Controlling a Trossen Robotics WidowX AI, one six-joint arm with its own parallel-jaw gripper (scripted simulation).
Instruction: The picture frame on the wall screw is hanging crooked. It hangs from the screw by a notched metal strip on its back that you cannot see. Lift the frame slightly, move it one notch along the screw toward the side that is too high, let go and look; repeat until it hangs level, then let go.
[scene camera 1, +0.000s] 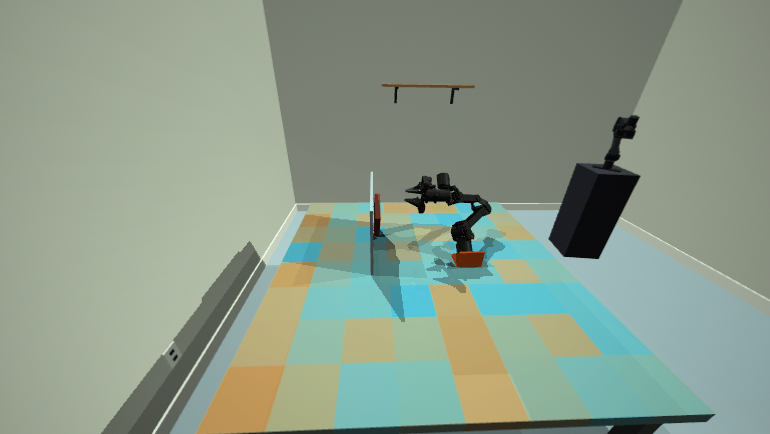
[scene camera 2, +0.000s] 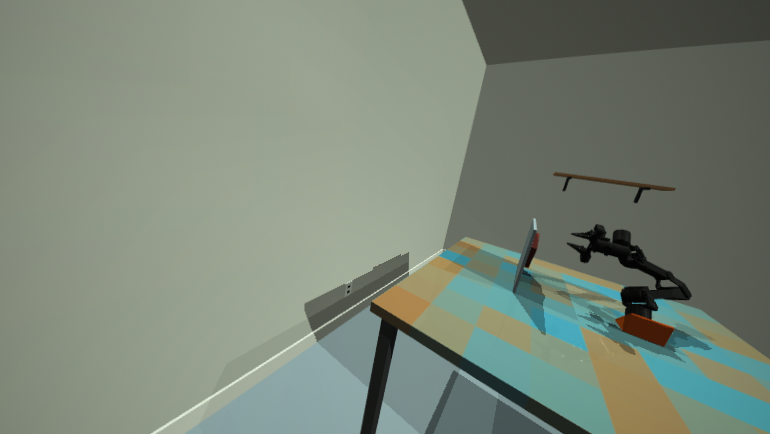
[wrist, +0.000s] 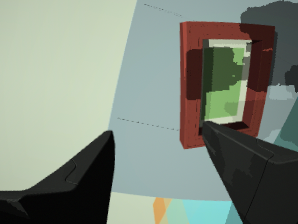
Scene:
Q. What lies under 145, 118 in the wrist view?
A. A wall panel.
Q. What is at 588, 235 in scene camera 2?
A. My gripper.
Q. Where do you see my gripper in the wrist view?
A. At 158, 132

